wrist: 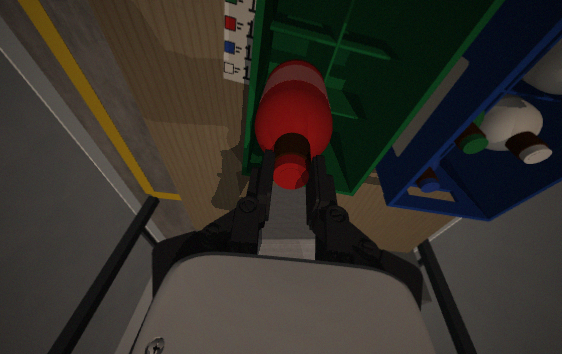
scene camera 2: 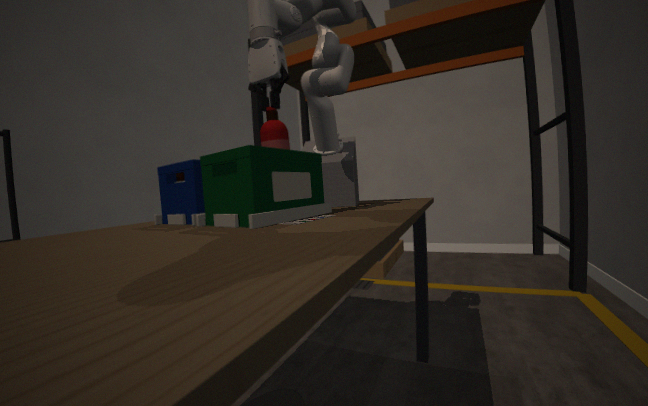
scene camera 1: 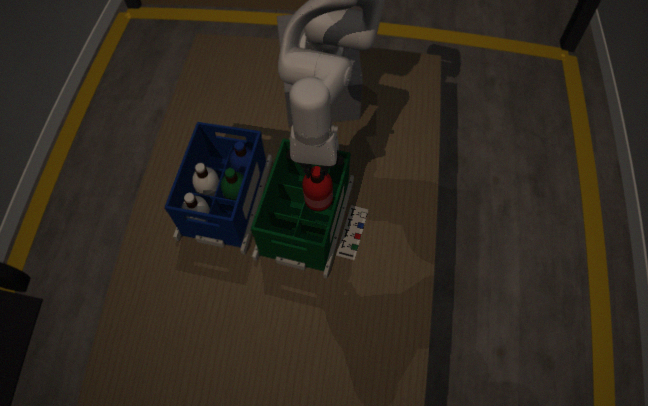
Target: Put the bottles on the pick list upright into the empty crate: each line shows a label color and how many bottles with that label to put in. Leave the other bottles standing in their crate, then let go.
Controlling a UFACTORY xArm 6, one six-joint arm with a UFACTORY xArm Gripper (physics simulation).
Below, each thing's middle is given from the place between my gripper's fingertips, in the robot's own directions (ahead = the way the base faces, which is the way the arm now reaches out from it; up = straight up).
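Positions relative to my hand: pick list (scene camera 1: 353, 229), 10 cm to the left and 29 cm below; green bottle (wrist: 472, 140), 20 cm below, 24 cm to the right and 4 cm behind; red bottle (scene camera 1: 318, 194), 1 cm behind and 7 cm below.
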